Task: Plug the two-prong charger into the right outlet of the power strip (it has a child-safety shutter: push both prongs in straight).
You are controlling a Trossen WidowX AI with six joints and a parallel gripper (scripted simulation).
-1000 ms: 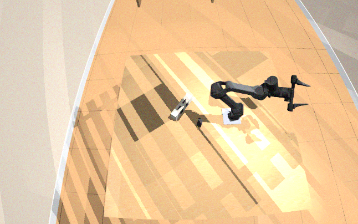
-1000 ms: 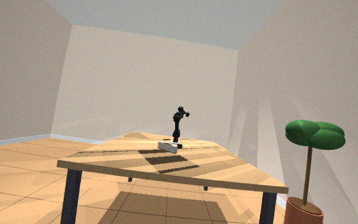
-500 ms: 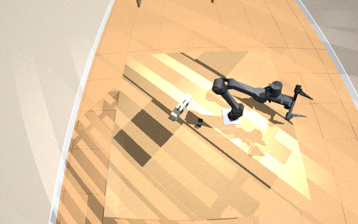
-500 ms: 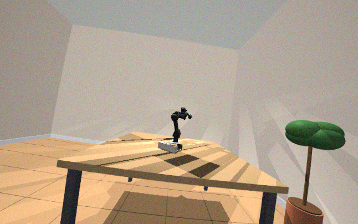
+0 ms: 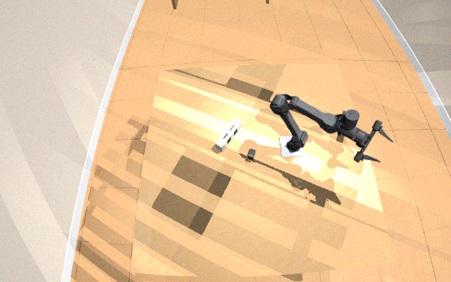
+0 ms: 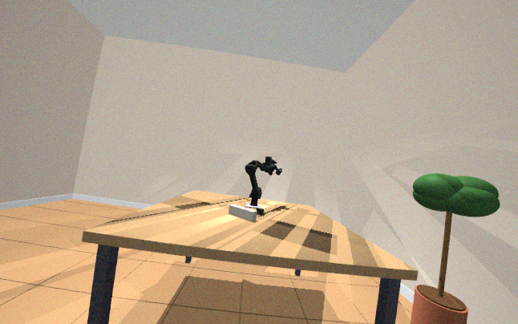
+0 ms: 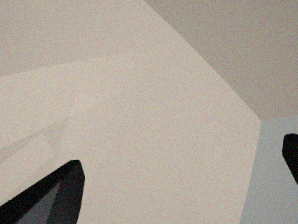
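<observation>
The black two-prong charger lies 48 cm ahead of my gripper tip, 37 cm below it and 26 cm to the right of it.
</observation>
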